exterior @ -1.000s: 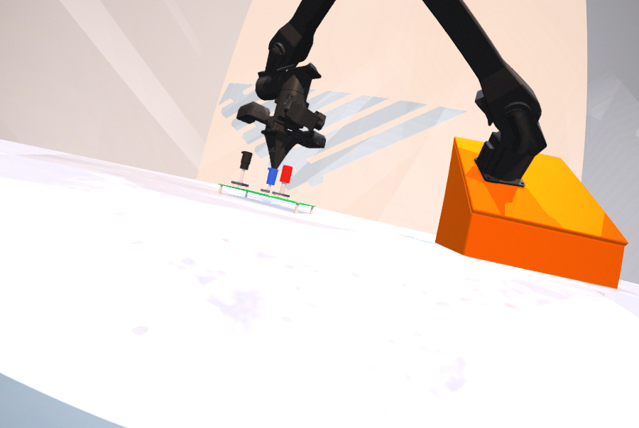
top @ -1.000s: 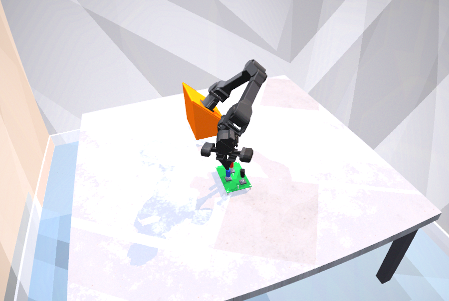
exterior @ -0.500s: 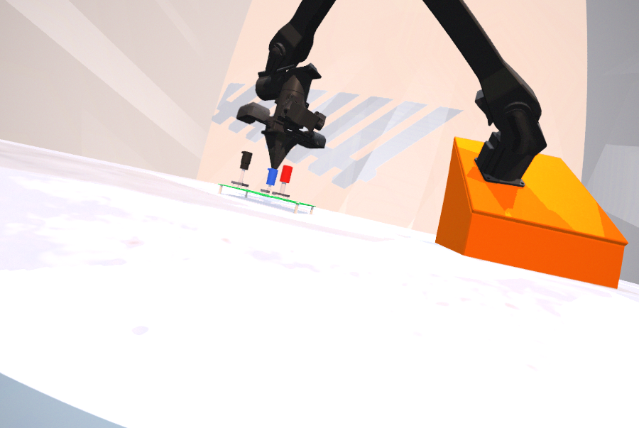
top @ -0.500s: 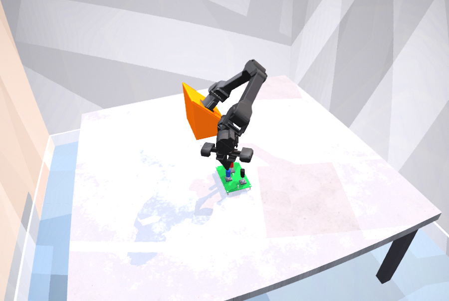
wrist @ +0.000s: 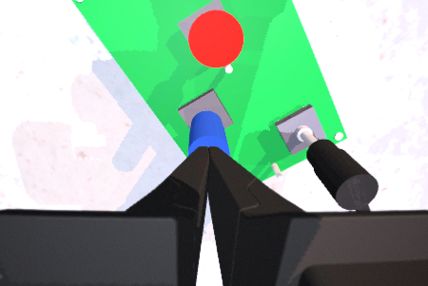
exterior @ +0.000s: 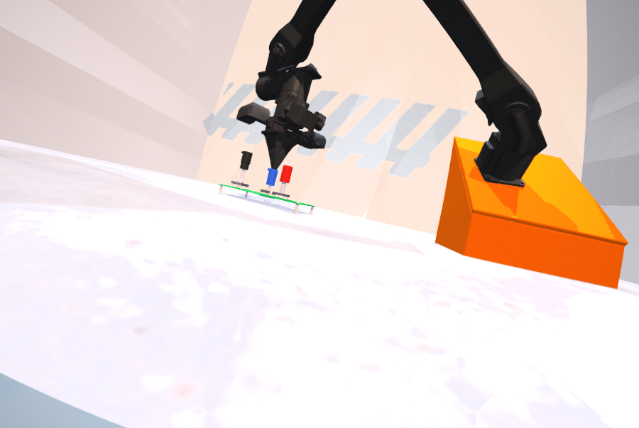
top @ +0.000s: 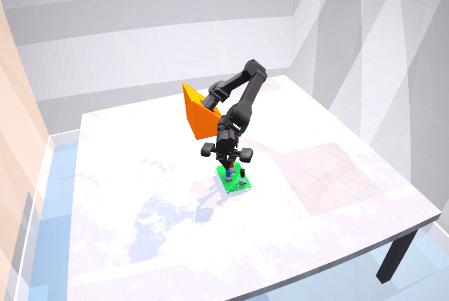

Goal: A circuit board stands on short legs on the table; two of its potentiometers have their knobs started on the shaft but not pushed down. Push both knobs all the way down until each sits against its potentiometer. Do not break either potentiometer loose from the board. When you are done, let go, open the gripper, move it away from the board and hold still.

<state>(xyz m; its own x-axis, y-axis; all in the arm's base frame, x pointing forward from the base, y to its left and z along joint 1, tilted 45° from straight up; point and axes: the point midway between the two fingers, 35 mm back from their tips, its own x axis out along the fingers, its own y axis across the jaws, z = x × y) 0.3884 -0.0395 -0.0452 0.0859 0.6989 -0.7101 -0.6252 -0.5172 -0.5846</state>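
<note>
The blue knob is 10 mm below my gripper tip. The rest, counted from my gripper tip: black knob: 40 mm ahead, 40 mm to the left.
</note>
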